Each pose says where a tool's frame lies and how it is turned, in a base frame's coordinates. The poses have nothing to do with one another.
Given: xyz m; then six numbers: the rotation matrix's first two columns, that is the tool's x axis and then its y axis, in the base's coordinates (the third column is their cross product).
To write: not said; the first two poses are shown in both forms.
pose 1, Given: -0.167 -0.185 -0.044 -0.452 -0.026 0.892 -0.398 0.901 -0.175
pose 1, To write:
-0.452 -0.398 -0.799 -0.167
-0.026 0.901 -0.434 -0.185
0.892 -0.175 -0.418 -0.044
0 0 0 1

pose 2, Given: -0.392 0.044 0.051 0.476 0.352 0.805 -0.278 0.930 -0.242
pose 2, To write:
0.476 -0.278 -0.834 -0.392
0.352 0.930 -0.109 0.044
0.805 -0.242 0.541 0.051
0 0 0 1

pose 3, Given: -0.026 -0.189 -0.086 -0.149 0.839 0.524 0.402 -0.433 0.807
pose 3, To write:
-0.149 0.402 0.904 -0.026
0.839 -0.433 0.331 -0.189
0.524 0.807 -0.273 -0.086
0 0 0 1

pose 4, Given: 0.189 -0.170 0.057 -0.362 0.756 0.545 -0.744 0.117 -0.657
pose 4, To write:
-0.362 -0.744 -0.560 0.189
0.756 0.117 -0.643 -0.170
0.545 -0.657 0.520 0.057
0 0 0 1

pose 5, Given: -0.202 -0.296 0.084 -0.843 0.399 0.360 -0.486 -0.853 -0.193
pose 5, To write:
-0.843 -0.486 0.230 -0.202
0.399 -0.853 -0.338 -0.296
0.360 -0.193 0.913 0.084
0 0 0 1

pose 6, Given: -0.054 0.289 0.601 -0.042 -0.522 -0.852 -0.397 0.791 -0.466
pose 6, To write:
-0.042 -0.397 0.917 -0.054
-0.522 0.791 0.319 0.289
-0.852 -0.466 -0.240 0.601
0 0 0 1

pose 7, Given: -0.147 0.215 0.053 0.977 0.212 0.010 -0.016 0.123 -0.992
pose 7, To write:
0.977 -0.016 -0.212 -0.147
0.212 0.123 0.969 0.215
0.010 -0.992 0.124 0.053
0 0 0 1

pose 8, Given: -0.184 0.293 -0.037 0.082 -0.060 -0.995 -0.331 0.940 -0.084
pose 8, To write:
0.082 -0.331 0.940 -0.184
-0.060 0.940 0.336 0.293
-0.995 -0.084 0.057 -0.037
0 0 0 1

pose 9, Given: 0.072 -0.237 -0.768 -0.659 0.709 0.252 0.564 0.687 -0.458
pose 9, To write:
-0.659 0.564 -0.498 0.072
0.709 0.687 -0.160 -0.237
0.252 -0.458 -0.853 -0.768
0 0 0 1

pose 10, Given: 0.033 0.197 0.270 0.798 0.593 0.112 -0.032 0.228 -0.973
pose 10, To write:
0.798 -0.032 -0.603 0.033
0.593 0.228 0.773 0.197
0.112 -0.973 0.201 0.270
0 0 0 1

